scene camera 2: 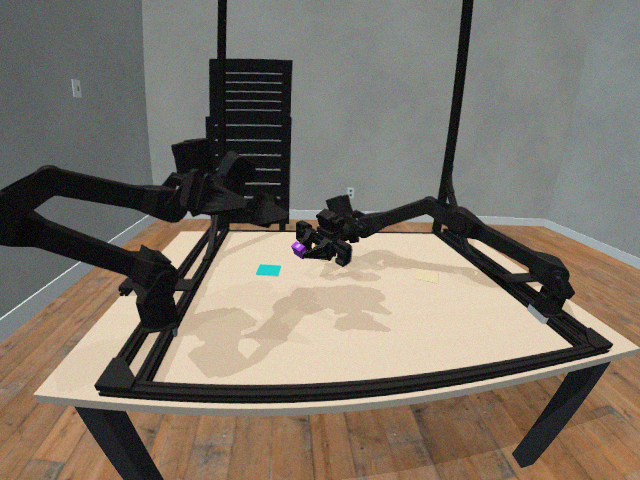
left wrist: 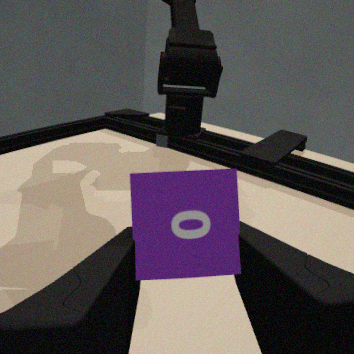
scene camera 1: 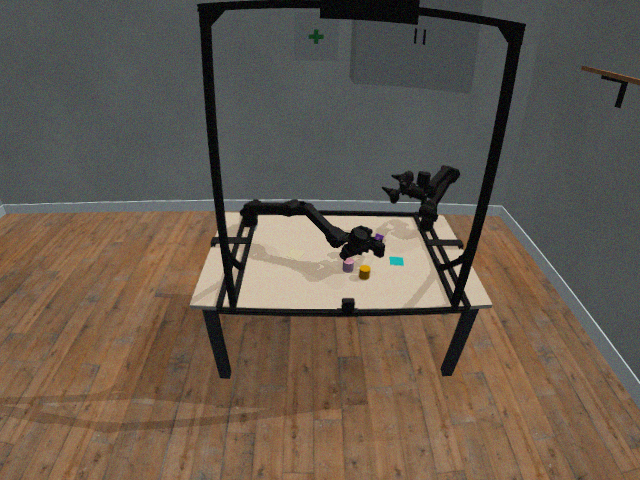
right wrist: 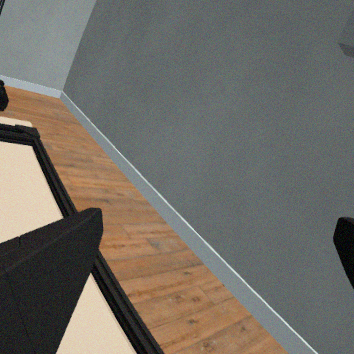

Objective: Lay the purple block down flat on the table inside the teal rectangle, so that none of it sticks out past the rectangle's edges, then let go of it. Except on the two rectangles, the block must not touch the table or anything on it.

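Frame: origin at the left arm's base, x back, y down, z right, level; metres.
Seen in the pictures: left gripper, fingertip midpoint: (scene camera 2: 298,253) (left wrist: 183,235) (scene camera 1: 379,239); right gripper, fingertip midpoint: (scene camera 2: 269,210) (scene camera 1: 386,181) (right wrist: 222,225); left arm's base, origin of the base link: (scene camera 2: 546,309) (scene camera 1: 250,224); right arm's base, origin of the base link: (scene camera 2: 159,321) (left wrist: 181,131) (scene camera 1: 426,228).
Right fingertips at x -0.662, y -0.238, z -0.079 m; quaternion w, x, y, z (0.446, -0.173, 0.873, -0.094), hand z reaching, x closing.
Observation:
Pixels of each thing's top centre, then the offset from my right fingertips to it. "spot": a spot on its surface instead.
- purple block, middle of its top: (left wrist: 189,164) (scene camera 2: 299,242) (scene camera 1: 379,234) dz +0.244, dx +0.036, dy +0.151 m
- teal rectangle, surface spot: (scene camera 2: 268,270) (scene camera 1: 396,260) spot: dz +0.289, dx -0.052, dy +0.256 m
- pink cylinder, middle of its top: (scene camera 1: 348,260) dz +0.376, dx +0.168, dy +0.212 m
- orange cylinder, middle of its top: (scene camera 1: 365,268) dz +0.420, dx +0.099, dy +0.212 m
- pale yellow rectangle, surface spot: (scene camera 2: 427,275) (scene camera 1: 294,254) spot: dz +0.289, dx +0.409, dy +0.256 m
The purple block (scene camera 1: 379,237) (scene camera 2: 298,250) (left wrist: 155,210) is held between the fingers of my left gripper (scene camera 1: 376,240) (scene camera 2: 303,245) (left wrist: 183,235), which is shut on it. A face with a grey 0 shows in the left wrist view. The block looks tilted and hangs above the table; its exact height is hard to tell. The teal rectangle (scene camera 1: 396,261) (scene camera 2: 268,270) lies bare, below and right of the block in scene camera 1, and below and left of it in scene camera 2. My right gripper (scene camera 1: 387,182) (right wrist: 222,225) is open and empty, high above the table.
A pink cylinder (scene camera 1: 348,266) and an orange cylinder (scene camera 1: 364,272) stand on the table just below my left gripper in scene camera 1. A pale yellow rectangle (scene camera 1: 295,253) (scene camera 2: 427,275) lies farther off. Black rails (scene camera 2: 310,392) edge the table.

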